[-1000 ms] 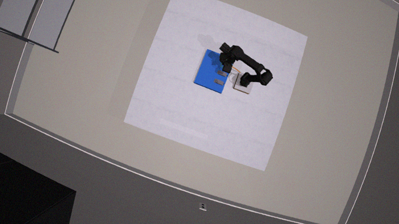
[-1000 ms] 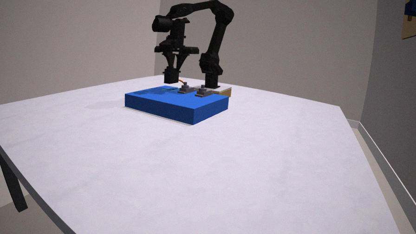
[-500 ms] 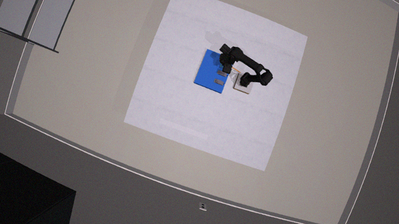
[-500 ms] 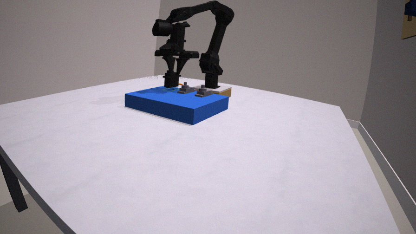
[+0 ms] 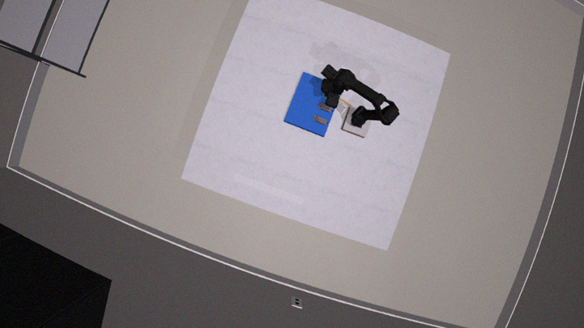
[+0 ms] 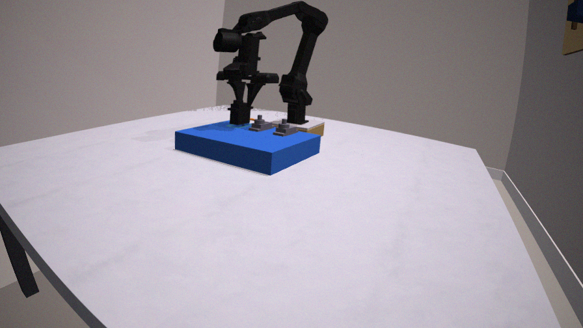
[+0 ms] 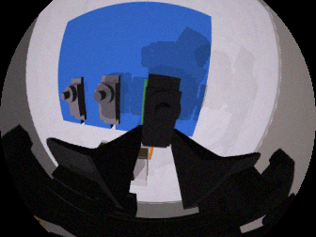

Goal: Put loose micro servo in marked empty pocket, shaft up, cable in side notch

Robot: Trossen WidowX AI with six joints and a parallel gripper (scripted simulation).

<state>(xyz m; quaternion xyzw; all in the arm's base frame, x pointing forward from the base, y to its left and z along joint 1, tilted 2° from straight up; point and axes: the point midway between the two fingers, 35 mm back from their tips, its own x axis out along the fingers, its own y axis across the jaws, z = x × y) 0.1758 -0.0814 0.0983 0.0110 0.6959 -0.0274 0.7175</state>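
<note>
The blue deck is 130 mm ahead of my gripper tip, 80 mm below it and 70 mm to the left of it.
</note>
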